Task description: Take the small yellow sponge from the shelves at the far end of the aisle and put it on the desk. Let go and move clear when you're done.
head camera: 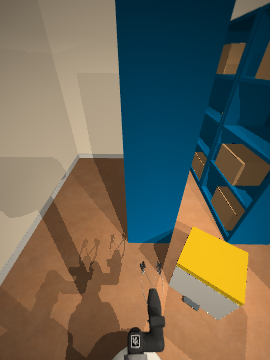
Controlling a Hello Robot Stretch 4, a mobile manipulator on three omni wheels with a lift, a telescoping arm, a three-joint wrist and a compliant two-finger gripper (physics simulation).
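Places are measured from the robot's base along level axes (x ahead, y left, z up), in metres.
Where they show: end effector, tool point: (150,264).
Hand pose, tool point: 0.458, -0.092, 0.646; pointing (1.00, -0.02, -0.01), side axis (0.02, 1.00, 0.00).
Each offset is from my tool point to the centre of the thing, as dx, dy, dz.
My gripper (151,266) is open, with its two fingertips apart and nothing between them. It hangs over the wooden floor, left of a yellow-topped box and in front of the foot of a tall blue shelf unit (160,125). That unit turns its plain end panel to me, so its shelves are hidden. A second blue shelf unit (256,227) stands at the right, with its open compartments partly in view. The small yellow sponge does not show in the head camera view, and neither does the desk.
A low grey box with a yellow top {+0.114, -0.470, -0.448} (215,262) and a dark handle stands close to the right of my gripper, before the gap between the shelf units. Brown cartons {+1.038, -1.104, -0.005} (250,167) {+0.800, -1.095, -0.462} (224,210) sit in the right unit. A beige wall (30,100) runs along the left.
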